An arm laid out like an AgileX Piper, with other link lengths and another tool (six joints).
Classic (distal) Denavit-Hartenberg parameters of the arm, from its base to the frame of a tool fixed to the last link. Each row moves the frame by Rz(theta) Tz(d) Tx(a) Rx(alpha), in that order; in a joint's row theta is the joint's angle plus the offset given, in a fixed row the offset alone. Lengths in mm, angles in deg.
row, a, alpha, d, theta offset
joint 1, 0.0, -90.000, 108.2, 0.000
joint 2, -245.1, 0.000, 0.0, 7.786
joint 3, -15.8, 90.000, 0.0, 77.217
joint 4, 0.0, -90.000, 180.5, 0.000
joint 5, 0.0, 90.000, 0.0, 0.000
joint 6, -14.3, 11.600, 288.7, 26.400
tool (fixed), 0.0, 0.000, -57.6, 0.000
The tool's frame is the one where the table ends.
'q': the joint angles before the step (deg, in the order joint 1, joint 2, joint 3, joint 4, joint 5, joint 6). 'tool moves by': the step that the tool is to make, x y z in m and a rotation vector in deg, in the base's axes. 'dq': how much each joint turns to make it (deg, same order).
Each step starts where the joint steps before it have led.
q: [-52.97 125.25 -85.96 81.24 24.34 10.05]
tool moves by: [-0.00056 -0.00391 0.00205 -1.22 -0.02 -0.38]
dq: [0.00 0.00 0.00 1.61 -0.85 -2.17]
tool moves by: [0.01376 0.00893 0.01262 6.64 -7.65 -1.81]
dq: [0.00 0.00 -0.01 8.37 4.22 1.11]
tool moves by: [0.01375 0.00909 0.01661 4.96 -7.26 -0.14]
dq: [0.01 0.00 0.01 7.36 4.84 -0.02]
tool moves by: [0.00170 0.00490 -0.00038 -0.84 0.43 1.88]
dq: [-0.01 0.00 0.00 -1.36 1.13 -0.49]
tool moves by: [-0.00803 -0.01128 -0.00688 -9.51 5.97 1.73]
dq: [0.12 0.00 0.00 -2.35 -4.15 -8.48]
